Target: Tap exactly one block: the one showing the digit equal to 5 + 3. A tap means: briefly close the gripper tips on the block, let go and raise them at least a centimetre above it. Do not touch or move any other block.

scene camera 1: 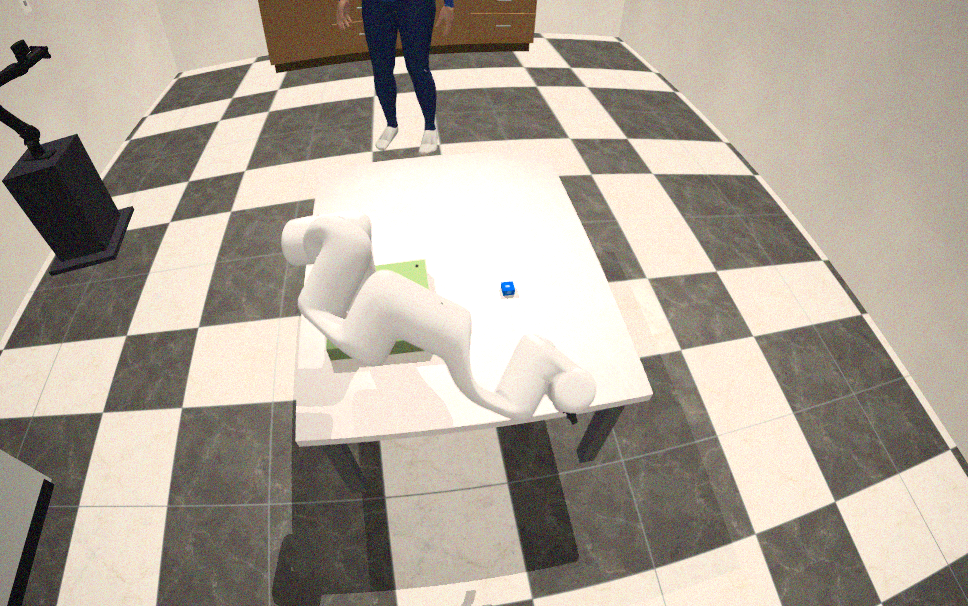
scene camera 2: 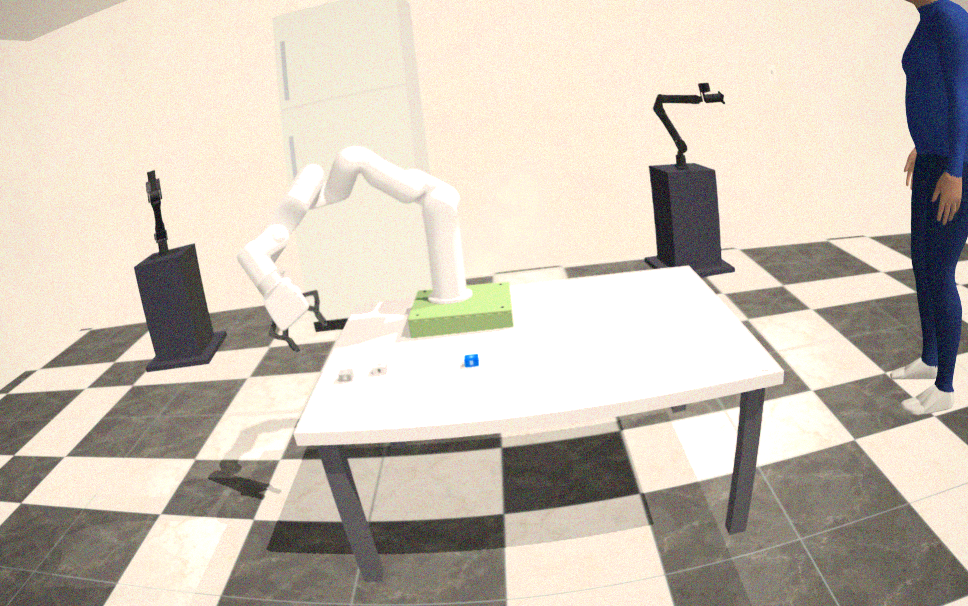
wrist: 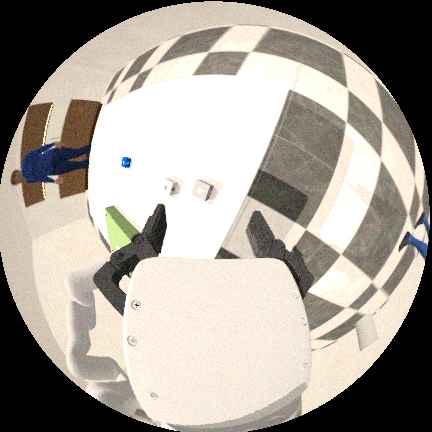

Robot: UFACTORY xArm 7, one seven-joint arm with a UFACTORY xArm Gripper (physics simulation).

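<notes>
A blue block (scene camera 1: 507, 288) (scene camera 2: 471, 360) (wrist: 126, 162) stands on the white table, apart from the others. A white block (scene camera 2: 379, 370) (wrist: 170, 187) and a greyish block (scene camera 2: 345, 375) (wrist: 203, 190) stand near each other, close to one table end; in scene camera 1 they do not show, with the arm over that area. The digits are too small or blurred to read. My gripper (scene camera 2: 310, 336) (wrist: 208, 217) is open and empty, raised at that table end. In the wrist view the table edge runs between its fingers, and all three blocks lie beyond the fingertips, the greyish one nearest the middle.
The arm rises from a green base box (scene camera 1: 421, 272) (scene camera 2: 460, 323) (wrist: 119, 227) on the table (scene camera 1: 492, 214) (scene camera 2: 607, 343) (wrist: 200, 115). Two dark pedestals (scene camera 2: 175, 307) (scene camera 2: 685, 214) with black arms stand on the floor. A person (scene camera 1: 400, 57) (scene camera 2: 935, 164) stands away from the table.
</notes>
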